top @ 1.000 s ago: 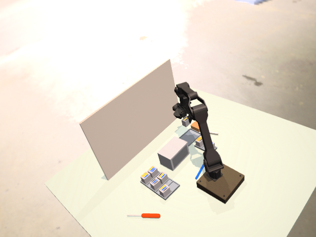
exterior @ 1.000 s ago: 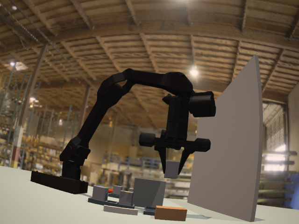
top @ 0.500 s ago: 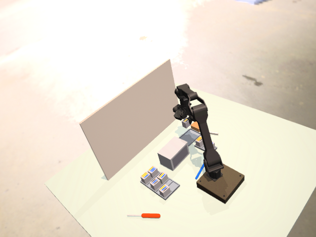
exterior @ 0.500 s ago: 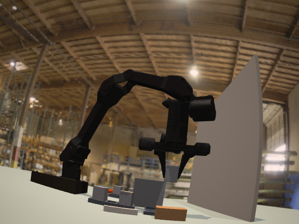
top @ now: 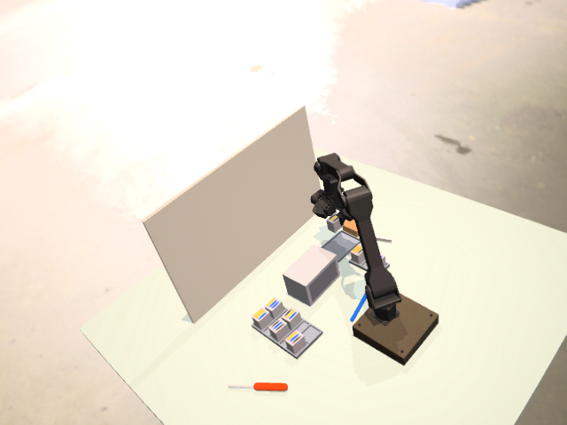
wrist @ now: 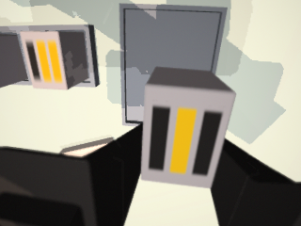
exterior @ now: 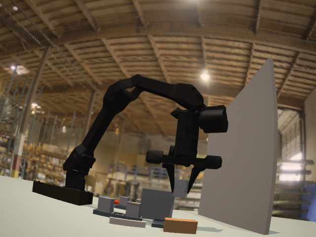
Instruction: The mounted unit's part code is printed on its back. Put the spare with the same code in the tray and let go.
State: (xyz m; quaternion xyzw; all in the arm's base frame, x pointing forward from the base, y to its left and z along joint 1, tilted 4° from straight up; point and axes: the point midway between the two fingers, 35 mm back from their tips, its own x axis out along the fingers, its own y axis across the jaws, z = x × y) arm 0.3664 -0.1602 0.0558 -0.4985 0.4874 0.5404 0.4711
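Right now my gripper tip is 10 mm past the grey tray, 20 mm to the right of it and 90 mm above it. Also, from my gripper tip: mounted unit: 80 mm behind, 210 mm to the left, 40 mm below; beige panel: 160 mm ahead, 240 mm to the left, 130 mm above; orange block: 10 mm ahead, 80 mm to the right, 80 mm below.
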